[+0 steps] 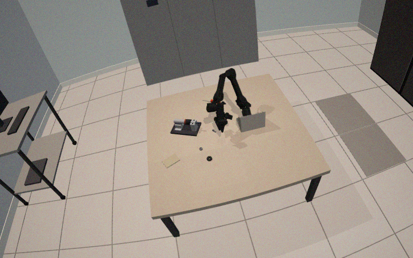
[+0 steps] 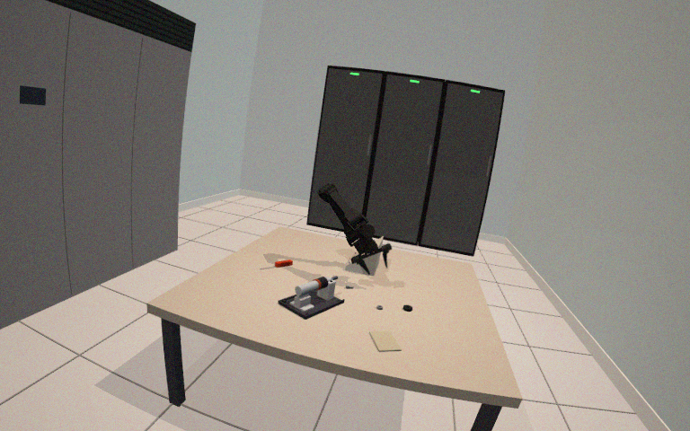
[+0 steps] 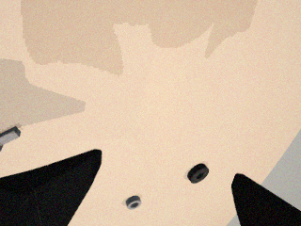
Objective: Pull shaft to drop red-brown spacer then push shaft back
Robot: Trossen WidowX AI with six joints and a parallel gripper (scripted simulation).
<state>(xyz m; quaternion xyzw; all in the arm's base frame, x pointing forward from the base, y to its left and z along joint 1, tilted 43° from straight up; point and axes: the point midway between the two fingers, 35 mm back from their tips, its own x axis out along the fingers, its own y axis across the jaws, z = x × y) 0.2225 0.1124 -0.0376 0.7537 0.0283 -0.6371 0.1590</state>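
My gripper tip is 230 mm short of the black spacer, 170 mm to the left of it and 10 mm above it. Also, from my gripper tip: grey bolt-like piece: 110 mm to the right, 90 mm below, 50 mm ahead; then blue-grey shaft: 250 mm ahead, 180 mm to the right, 10 mm below; then small grey washer: 170 mm ahead, 90 mm below, 60 mm to the left.
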